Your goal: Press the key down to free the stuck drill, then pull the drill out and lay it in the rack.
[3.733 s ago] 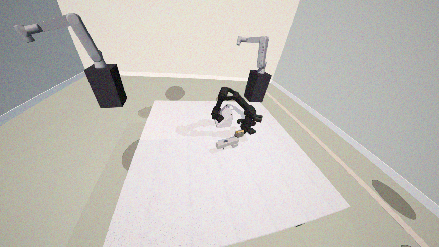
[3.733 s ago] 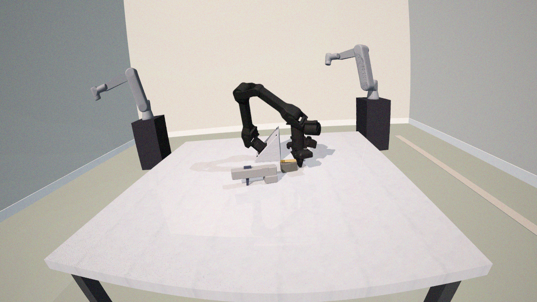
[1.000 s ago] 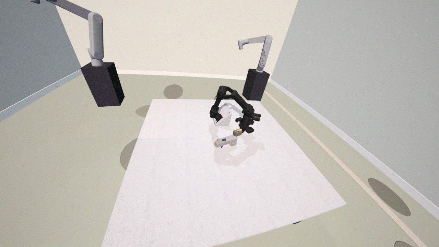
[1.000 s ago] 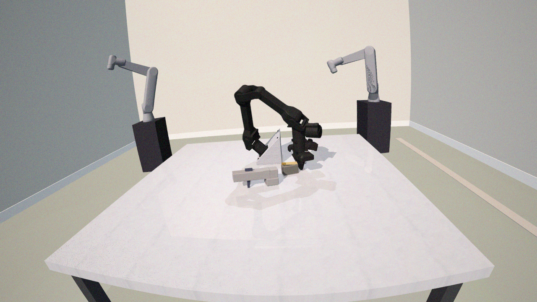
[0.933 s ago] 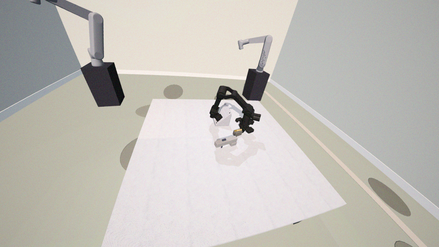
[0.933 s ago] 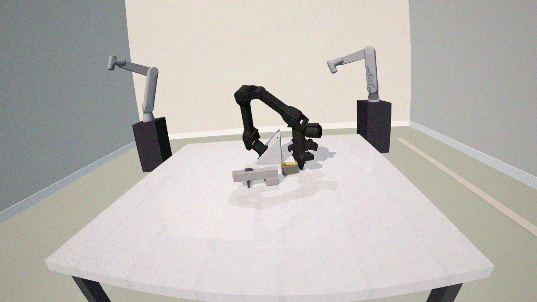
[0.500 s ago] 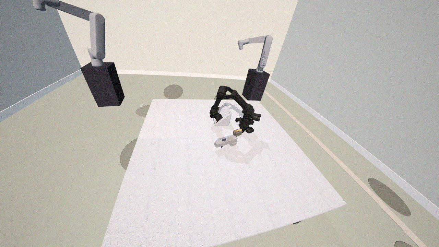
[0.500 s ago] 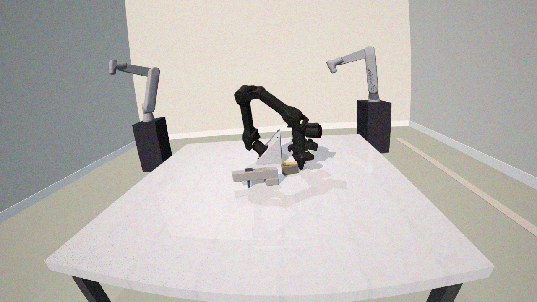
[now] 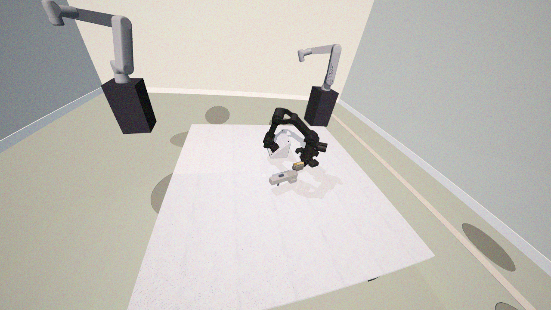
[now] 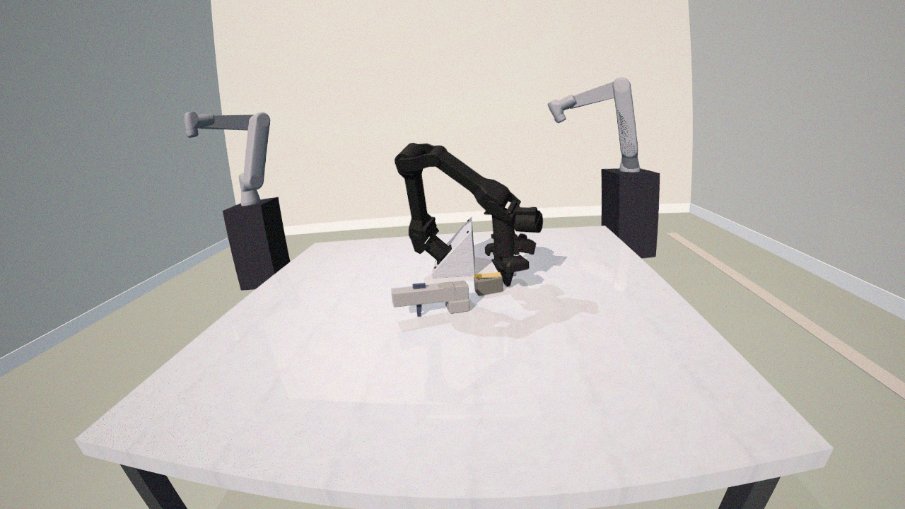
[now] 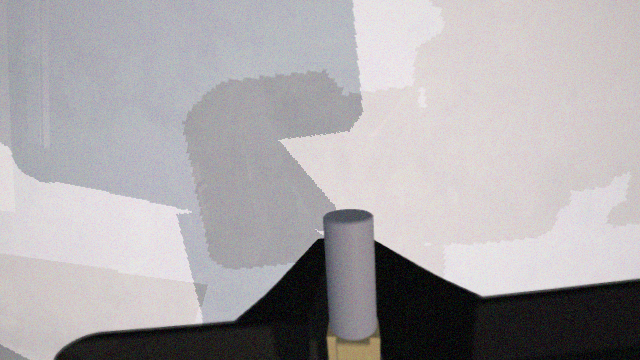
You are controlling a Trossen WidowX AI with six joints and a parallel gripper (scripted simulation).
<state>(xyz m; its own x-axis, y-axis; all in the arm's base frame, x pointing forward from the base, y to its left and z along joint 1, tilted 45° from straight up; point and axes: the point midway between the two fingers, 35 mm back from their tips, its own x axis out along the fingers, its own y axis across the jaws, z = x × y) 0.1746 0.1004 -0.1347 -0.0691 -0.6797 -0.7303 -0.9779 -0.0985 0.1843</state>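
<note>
Now: the drill 10 mm ahead of my gripper tip, 40 mm to the right of it and 40 mm above it. From my gripper tip the other things lie so: rack: 10 mm ahead, 50 mm to the right, 10 mm above; then light grey housing: 120 mm ahead, 200 mm to the right, 40 mm above; then dark key: 120 mm ahead, 230 mm to the right, 40 mm above.
</note>
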